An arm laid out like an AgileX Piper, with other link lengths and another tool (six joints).
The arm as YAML. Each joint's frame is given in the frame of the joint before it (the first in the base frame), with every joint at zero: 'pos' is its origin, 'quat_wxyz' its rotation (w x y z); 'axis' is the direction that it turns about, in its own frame. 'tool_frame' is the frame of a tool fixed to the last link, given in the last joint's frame.
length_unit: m
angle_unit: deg
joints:
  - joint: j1
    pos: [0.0, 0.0, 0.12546]
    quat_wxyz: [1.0, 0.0, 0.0, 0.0]
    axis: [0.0, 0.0, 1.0]
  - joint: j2
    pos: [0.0, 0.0, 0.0]
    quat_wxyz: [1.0, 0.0, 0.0, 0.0]
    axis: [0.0, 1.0, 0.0]
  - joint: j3
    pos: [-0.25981, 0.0, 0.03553]
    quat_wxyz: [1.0, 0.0, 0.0, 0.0]
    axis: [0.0, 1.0, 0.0]
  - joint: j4
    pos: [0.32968, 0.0, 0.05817]
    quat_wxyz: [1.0, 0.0, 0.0, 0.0]
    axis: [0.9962, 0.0, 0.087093]
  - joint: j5
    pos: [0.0, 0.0, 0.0]
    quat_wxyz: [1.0, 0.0, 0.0, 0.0]
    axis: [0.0, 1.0, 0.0]
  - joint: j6
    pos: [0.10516, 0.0, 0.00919]
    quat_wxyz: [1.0, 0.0, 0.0, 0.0]
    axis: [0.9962, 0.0, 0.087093]
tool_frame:
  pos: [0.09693, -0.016, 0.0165]
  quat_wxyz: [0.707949, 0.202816, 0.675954, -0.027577]
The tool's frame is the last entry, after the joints.
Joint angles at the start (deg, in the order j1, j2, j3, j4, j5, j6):
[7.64 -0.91 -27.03 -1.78 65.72 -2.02]
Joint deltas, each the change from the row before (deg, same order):
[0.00 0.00 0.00 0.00 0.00 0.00]
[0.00 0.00 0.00 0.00 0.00 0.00]
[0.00 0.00 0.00 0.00 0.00 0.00]
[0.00 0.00 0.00 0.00 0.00 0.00]
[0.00 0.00 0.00 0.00 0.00 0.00]
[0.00 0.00 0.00 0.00 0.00 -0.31]
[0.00 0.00 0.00 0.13 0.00 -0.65]
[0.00 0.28 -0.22 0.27 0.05 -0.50]
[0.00 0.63 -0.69 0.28 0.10 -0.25]
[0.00 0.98 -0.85 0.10 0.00 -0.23]
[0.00 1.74 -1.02 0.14 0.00 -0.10]
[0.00 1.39 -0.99 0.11 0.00 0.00]
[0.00 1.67 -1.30 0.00 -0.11 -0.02]
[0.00 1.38 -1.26 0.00 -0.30 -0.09]
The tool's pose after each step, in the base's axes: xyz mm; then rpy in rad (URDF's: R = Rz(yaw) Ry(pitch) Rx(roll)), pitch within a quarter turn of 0, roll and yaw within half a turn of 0. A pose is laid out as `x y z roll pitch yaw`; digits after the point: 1 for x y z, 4 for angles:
180.4 2.6 260.2 -3.0600 0.9767 2.9322
180.4 2.6 260.2 -3.0600 0.9767 2.9322
180.4 2.6 260.2 -3.0600 0.9767 2.9322
180.4 2.6 260.2 -3.0600 0.9767 2.9322
180.4 2.6 260.2 -3.0600 0.9767 2.9322
180.4 2.7 260.2 -3.0522 0.9781 2.9415
180.5 3.2 260.3 -3.0390 0.9802 2.9598
180.6 4.2 261.0 -3.0321 0.9792 2.9728
180.7 5.1 264.0 -3.0325 0.9784 2.9775
181.6 5.6 267.5 -3.0280 0.9767 2.9843
184.1 6.4 269.8 -3.0228 0.9644 2.9910
185.9 7.0 272.9 -3.0221 0.9573 2.9925
188.4 7.3 277.9 -3.0194 0.9530 2.9949
190.7 7.7 284.0 -3.0187 0.9563 2.9965

